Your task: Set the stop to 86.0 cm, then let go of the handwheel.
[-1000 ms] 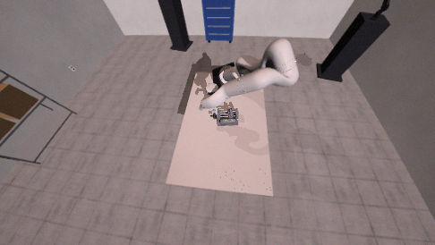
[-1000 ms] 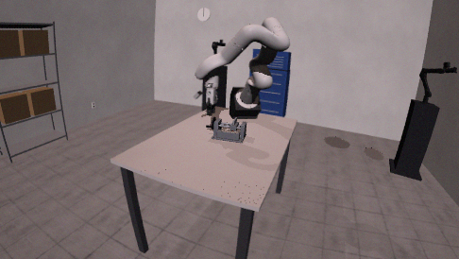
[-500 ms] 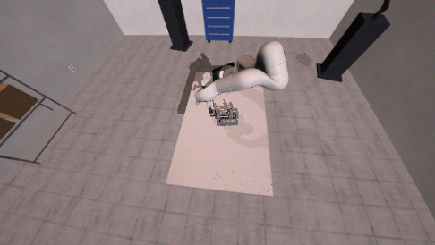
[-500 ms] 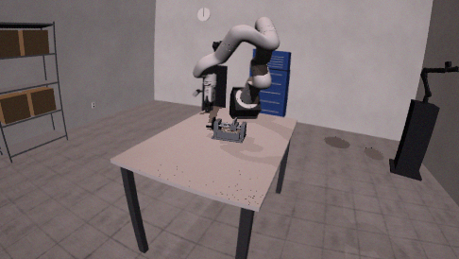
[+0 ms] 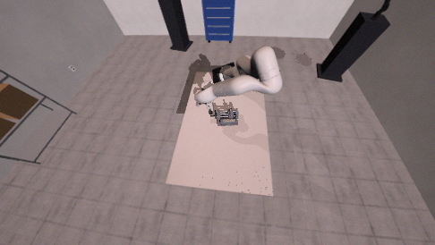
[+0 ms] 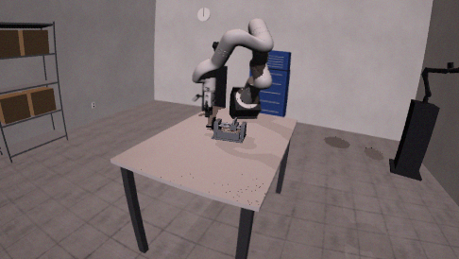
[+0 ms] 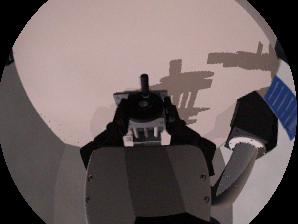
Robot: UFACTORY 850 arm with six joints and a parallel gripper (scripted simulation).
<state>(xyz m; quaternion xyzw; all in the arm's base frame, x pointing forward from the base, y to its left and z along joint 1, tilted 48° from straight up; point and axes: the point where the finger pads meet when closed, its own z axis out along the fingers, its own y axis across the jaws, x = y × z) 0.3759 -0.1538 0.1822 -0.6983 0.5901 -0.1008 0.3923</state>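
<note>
My gripper is now 1 cm to the right of the thin dark lever and 9 cm above it.
</note>
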